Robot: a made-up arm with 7 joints.
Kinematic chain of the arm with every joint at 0, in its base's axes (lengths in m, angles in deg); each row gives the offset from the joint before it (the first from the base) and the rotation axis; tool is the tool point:
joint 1: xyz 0 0 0.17 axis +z
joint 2: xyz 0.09 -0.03 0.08 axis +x
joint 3: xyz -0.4 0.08 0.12 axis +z
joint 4: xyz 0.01 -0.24 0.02 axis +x
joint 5: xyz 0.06 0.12 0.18 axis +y
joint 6: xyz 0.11 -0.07 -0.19 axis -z
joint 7: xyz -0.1 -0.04 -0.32 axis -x
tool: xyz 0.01 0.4 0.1
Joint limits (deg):
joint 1: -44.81..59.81
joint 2: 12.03..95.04
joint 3: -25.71..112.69
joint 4: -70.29..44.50
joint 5: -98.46..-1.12
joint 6: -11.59..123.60
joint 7: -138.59..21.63
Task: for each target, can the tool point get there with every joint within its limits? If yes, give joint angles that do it. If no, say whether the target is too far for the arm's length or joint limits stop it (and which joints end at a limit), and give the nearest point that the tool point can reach.
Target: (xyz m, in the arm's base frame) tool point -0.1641 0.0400 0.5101
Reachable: yes | joints -31.72 58.21 75.53 -57.69 -75.89 54.70 -87.00
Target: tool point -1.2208 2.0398 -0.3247
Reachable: no: too far | nearest point -0.5166 0.8631 0.3060 | short by 1.509 m
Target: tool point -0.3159 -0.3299 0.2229
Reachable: yes | joints -26.55 81.81 -8.11 8.68 -71.36 76.76 -69.27
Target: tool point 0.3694 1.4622 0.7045
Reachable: no: joint limits stop it (at a limit: joint 1, joint 2, joint 3, joint 7) | nearest point 0.1510 0.9453 0.5957 | short by 0.572 m
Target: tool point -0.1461 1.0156 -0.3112
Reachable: no: joint limits stop it (at a limit: joint 2, joint 3, joint 7) | nearest point -0.1040 0.7230 0.0545 | short by 0.470 m
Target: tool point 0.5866 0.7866 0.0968
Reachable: no: joint limits stop it (at a limit: joint 1, joint 2, joint 3, joint 4, joint 7) | nearest point 0.4334 0.6697 0.1890 | short by 0.214 m
